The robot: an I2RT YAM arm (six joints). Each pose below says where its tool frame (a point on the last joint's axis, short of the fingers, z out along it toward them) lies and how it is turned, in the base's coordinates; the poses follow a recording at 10 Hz.
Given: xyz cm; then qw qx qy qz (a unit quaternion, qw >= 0).
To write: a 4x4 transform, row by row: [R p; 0 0 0 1], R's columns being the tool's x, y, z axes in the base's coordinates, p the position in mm. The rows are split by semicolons. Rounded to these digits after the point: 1 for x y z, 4 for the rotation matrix.
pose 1, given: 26.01 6.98 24.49 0.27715 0.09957 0.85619 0.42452
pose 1, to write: -0.8265 -0.0648 0.5591 260.1; 0.4058 0.6197 0.6717 69.8; -0.3900 0.7821 -0.4859 244.9; 0 0 0 1
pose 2, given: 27.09 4.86 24.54 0.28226 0.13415 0.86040 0.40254
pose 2, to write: -0.8047 0.0036 0.5937 270.9; 0.4581 0.6399 0.6170 48.6; -0.3777 0.7684 -0.5166 245.4; 0 0 0 1
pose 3, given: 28.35 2.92 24.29 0.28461 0.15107 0.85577 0.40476
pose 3, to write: -0.7923 0.0282 0.6094 283.5; 0.4890 0.6267 0.6068 29.2; -0.3648 0.7788 -0.5103 242.9; 0 0 0 1
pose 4, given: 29.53 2.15 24.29 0.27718 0.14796 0.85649 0.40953
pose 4, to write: -0.8026 0.0264 0.5960 295.3; 0.4805 0.6208 0.6195 21.5; -0.3536 0.7835 -0.5109 242.9; 0 0 0 1
